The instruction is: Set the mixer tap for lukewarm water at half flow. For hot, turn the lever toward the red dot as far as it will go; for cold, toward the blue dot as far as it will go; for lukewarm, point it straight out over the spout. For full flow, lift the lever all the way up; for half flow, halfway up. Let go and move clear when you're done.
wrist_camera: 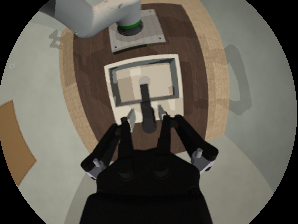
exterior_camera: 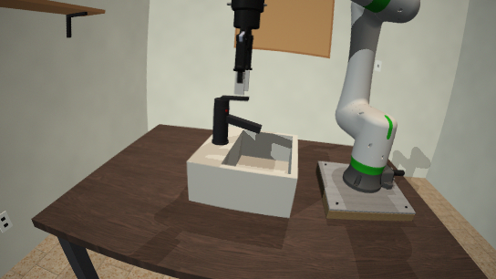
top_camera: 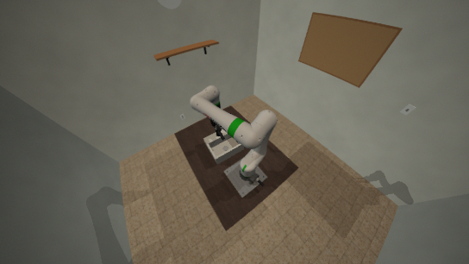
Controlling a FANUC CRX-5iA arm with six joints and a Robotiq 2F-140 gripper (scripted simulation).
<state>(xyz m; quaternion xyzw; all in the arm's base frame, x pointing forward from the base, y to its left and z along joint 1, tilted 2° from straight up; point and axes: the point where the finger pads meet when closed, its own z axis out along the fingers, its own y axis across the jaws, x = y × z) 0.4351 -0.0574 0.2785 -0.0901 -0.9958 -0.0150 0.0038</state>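
My hand is 2 cm short of the lever and 5 cm above it. The rest, counted from my hand: black mixer tap: 4 cm ahead, 1 cm to the right, 9 cm below; white sink basin: 6 cm behind, 1 cm to the left, 28 cm below.
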